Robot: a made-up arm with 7 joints.
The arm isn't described. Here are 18 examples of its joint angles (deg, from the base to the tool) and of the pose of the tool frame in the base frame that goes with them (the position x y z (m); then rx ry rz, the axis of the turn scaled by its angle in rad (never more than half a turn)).
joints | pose
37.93 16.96 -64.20 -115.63 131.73 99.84 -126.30 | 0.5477 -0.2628 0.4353 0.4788 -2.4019 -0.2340
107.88 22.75 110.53 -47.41 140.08 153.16 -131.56 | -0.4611 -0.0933 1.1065 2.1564 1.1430 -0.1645
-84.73 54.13 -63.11 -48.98 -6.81 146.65 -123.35 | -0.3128 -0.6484 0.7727 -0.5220 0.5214 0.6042
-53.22 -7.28 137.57 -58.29 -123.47 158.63 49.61 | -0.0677 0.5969 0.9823 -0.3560 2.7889 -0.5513
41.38 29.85 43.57 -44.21 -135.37 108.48 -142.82 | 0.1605 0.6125 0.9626 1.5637 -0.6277 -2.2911
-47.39 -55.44 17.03 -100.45 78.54 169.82 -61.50 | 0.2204 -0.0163 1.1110 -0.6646 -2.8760 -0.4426
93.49 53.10 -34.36 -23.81 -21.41 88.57 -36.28 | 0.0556 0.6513 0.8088 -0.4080 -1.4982 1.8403
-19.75 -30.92 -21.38 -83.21 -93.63 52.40 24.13 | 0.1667 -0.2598 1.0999 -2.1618 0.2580 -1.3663
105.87 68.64 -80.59 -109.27 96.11 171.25 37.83 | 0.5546 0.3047 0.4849 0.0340 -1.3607 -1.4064
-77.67 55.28 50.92 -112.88 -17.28 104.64 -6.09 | 0.5425 -0.1775 0.2478 0.1867 -0.1144 -0.2941
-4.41 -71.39 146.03 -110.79 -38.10 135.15 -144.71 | -0.3550 0.4090 -0.0145 0.4101 -1.2267 -0.9201
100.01 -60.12 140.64 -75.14 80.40 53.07 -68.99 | -0.2682 -0.6367 0.2894 0.4588 -1.2263 -1.3973
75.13 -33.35 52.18 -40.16 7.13 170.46 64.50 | -0.3392 -0.1743 1.1741 2.4785 -0.0156 -0.0927
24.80 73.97 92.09 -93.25 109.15 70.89 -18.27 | -0.0818 0.6654 0.6251 1.6587 2.1115 -0.0669
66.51 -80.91 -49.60 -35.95 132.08 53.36 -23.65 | -0.0619 -0.6438 0.8262 -1.7038 1.3797 -1.0069
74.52 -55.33 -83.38 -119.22 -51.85 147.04 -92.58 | 0.6057 -0.2029 0.6349 -0.1617 -1.6172 1.6404
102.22 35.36 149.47 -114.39 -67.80 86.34 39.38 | -0.2243 -0.4746 0.9010 -1.9549 0.7702 -1.8128
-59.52 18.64 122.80 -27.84 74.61 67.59 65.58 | 0.1816 0.0621 1.2164 1.0902 -0.0313 0.4181
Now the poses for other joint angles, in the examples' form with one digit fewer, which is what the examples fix.
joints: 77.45 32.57 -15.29 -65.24 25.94 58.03 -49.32
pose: 0.270 0.624 0.649 0.603 -0.010 1.708
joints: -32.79 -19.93 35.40 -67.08 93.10 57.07 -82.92
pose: 0.366 0.181 1.077 1.641 -1.492 1.476
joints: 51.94 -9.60 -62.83 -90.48 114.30 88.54 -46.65
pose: 0.554 -0.139 0.818 1.738 -1.397 -0.486
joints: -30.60 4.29 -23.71 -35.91 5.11 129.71 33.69
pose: 0.198 -0.235 1.172 -0.910 -2.036 -1.587
